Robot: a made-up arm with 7 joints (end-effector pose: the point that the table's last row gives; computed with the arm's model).
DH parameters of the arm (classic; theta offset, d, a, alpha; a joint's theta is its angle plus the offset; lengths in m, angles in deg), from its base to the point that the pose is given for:
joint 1: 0 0.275 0 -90
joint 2: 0 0 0 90
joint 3: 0 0.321 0.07 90
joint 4: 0 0 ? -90
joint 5: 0 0.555 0 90
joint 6: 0 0 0.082 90
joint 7: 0 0 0 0
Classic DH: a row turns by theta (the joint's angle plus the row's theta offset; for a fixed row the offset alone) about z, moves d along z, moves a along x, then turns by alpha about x.
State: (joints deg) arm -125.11 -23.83 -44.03 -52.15 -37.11 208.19 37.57
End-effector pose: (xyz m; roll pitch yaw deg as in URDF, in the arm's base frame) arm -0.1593 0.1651 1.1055 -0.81 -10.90 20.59
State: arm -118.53 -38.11 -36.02 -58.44 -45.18 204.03 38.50
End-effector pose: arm -0.1041 0.2412 1.0888 -4.13 -8.33 30.72
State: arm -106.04 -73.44 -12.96 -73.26 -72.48 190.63 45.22
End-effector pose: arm 0.0736 0.4281 0.9762 -3.38 1.57 42.60
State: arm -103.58 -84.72 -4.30 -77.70 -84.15 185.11 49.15
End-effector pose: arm 0.1555 0.4831 0.9067 -3.70 6.58 40.22
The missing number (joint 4, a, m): -0.119
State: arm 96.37 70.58 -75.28 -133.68 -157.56 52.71 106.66
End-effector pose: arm 0.6062 0.1266 0.1447 27.37 49.54 120.41
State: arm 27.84 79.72 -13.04 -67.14 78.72 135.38 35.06
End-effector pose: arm 0.7662 0.1926 -0.1507 -166.14 33.88 -68.57
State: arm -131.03 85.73 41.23 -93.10 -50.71 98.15 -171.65
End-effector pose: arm 0.0630 -0.6528 -0.2224 155.44 -46.03 122.05
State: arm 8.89 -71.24 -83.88 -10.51 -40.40 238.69 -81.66
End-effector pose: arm -0.7621 -0.1258 0.5674 -7.90 -47.53 -34.38
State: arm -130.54 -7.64 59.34 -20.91 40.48 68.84 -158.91
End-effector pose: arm 0.1665 -0.0920 1.2236 148.74 43.69 110.48
